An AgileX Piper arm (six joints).
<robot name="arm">
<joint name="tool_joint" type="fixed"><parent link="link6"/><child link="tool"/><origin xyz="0 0 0" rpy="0 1.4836 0"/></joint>
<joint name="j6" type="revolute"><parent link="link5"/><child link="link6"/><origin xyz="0.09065 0 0.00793"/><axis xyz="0.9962 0 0.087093"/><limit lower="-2.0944" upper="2.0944"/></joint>
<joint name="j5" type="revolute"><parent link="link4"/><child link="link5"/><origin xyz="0 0 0"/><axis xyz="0 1 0"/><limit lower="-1.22" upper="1.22"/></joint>
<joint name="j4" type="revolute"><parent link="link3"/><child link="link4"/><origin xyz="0.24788 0 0.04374"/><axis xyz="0.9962 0 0.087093"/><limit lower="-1.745" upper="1.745"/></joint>
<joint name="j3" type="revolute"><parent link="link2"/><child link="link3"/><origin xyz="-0.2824 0 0.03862"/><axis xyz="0 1 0"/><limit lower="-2.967" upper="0"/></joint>
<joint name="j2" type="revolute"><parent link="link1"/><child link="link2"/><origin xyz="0 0 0"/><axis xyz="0 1 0"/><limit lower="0" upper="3.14"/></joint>
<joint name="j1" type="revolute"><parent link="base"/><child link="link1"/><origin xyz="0 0 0.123"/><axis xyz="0 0 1"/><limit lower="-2.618" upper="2.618"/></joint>
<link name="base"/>
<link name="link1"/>
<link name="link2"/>
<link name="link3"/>
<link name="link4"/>
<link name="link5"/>
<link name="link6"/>
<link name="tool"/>
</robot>
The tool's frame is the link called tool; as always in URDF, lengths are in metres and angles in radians.
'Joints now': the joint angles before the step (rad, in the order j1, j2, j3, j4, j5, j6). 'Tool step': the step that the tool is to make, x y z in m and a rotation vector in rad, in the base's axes. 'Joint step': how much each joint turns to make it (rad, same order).
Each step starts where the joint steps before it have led.
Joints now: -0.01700 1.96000 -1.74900 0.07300 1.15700 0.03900
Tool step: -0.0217 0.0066 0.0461 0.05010 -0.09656 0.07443
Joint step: -0.00112 -0.11302 0.00084 0.07904 0.02520 -0.08310
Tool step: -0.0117 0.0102 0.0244 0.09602 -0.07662 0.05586
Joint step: 0.00008 -0.05892 0.00421 0.12199 -0.00829 -0.06198
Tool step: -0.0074 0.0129 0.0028 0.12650 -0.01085 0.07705
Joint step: 0.00014 -0.02415 0.03823 0.16096 0.00388 -0.08191
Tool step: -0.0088 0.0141 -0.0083 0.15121 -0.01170 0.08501
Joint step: 0.00003 -0.02774 0.09753 0.19996 -0.02385 -0.12388
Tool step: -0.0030 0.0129 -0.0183 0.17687 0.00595 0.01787
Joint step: 0.00288 -0.00510 0.11729 0.21911 -0.05405 -0.10326
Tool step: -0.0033 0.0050 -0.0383 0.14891 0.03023 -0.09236
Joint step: 0.00005 0.00006 0.18785 0.22499 -0.13198 -0.11293
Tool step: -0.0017 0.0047 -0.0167 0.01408 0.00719 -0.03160
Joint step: 0.01596 0.00574 0.06413 0.05892 -0.06291 -0.04787
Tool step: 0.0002 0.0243 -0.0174 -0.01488 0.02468 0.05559
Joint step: 0.06987 0.03818 0.01287 0.00601 -0.02790 -0.02012
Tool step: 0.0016 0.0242 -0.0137 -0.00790 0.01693 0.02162
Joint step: 0.07020 0.03783 0.00012 0.01698 -0.05015 0.00016
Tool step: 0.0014 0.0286 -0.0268 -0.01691 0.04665 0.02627
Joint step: 0.07984 0.07097 0.00019 0.02114 -0.05494 -0.00129
